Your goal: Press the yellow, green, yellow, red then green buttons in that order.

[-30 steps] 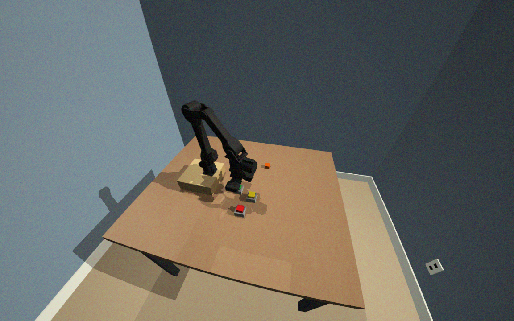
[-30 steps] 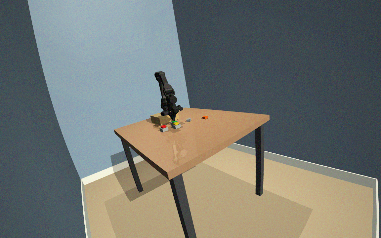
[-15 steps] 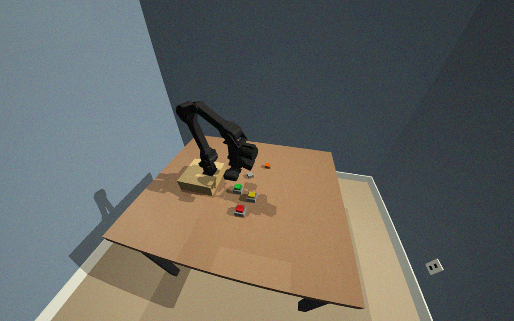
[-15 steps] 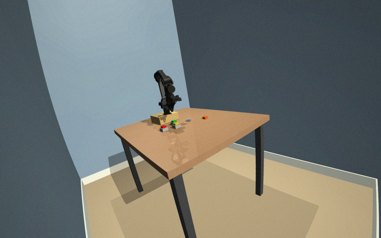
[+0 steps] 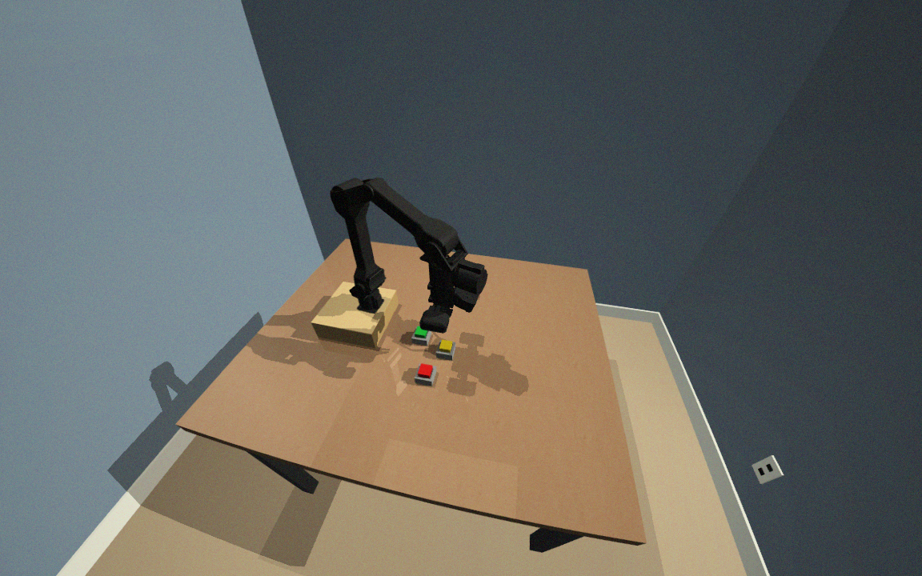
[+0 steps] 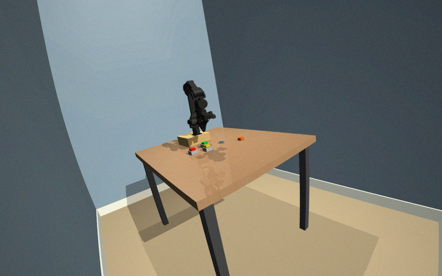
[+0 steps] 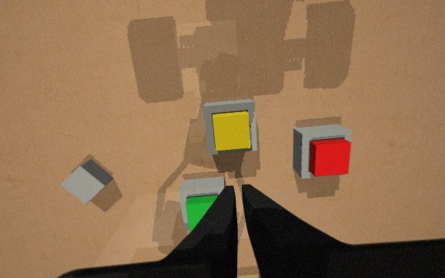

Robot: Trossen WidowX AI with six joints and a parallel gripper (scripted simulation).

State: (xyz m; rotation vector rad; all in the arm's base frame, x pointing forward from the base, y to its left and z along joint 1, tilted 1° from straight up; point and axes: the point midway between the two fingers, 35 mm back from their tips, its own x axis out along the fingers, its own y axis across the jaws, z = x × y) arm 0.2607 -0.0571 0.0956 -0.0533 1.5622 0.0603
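Right now my gripper tip is 9 cm above the yellow button and 1 cm short of it. Round my gripper tip: green button 9 cm below, 8 cm behind, 3 cm to the left; then grey block 15 cm to the left, 12 cm below, 5 cm behind; then red button 10 cm to the right, 9 cm below, 2 cm behind.
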